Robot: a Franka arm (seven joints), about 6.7 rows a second.
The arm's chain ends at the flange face. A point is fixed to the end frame.
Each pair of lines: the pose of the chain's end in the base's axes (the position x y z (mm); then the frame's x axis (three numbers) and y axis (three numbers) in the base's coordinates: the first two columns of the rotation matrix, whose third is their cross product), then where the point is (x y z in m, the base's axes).
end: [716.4 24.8 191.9 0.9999 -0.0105 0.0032 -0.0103 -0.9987 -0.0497]
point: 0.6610 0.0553 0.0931
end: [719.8 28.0 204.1 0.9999 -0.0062 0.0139 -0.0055 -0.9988 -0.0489]
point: 0.6654 0.0582 0.1047
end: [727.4 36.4 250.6 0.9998 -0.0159 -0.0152 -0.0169 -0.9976 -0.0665]
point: 0.6704 0.0689 0.1533
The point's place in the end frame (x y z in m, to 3 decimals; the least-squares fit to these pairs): -0.056 -0.025 0.100
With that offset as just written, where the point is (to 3 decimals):
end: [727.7 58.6 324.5 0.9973 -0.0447 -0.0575 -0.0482 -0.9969 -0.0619]
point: 0.668 0.092 0.230
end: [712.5 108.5 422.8 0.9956 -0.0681 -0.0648 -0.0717 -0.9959 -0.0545]
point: 0.652 0.143 0.328
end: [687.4 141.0 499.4 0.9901 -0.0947 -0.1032 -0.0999 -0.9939 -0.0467]
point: 0.625 0.177 0.407
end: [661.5 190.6 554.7 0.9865 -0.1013 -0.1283 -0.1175 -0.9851 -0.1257]
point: 0.598 0.235 0.467
